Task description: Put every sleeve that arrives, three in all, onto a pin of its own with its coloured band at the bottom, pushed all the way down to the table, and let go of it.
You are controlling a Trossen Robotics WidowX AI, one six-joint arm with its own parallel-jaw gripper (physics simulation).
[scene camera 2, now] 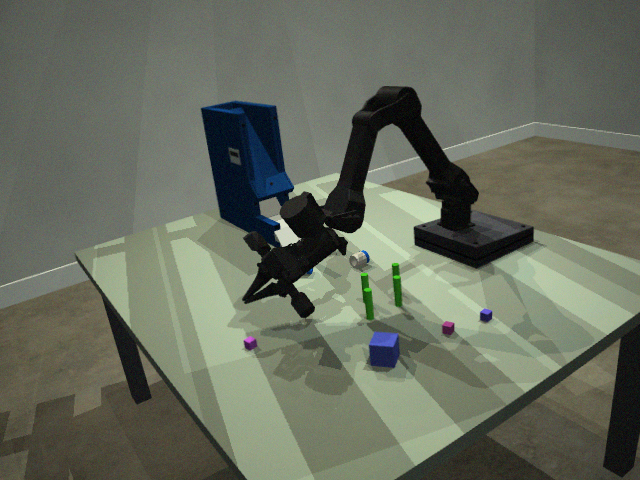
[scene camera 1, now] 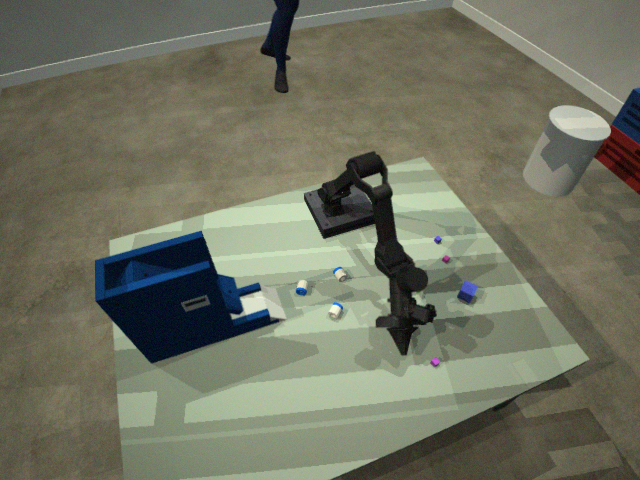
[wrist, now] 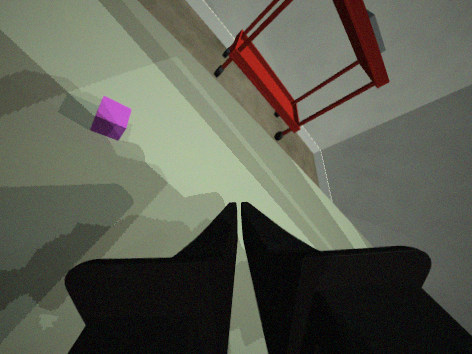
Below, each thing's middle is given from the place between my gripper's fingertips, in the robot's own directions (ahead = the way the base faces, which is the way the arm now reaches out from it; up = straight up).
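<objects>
Position of the blue cube (scene camera 2: 384, 351) at present, measured from my hand: 14 cm behind, 27 cm to the left of and 3 cm below it.
</objects>
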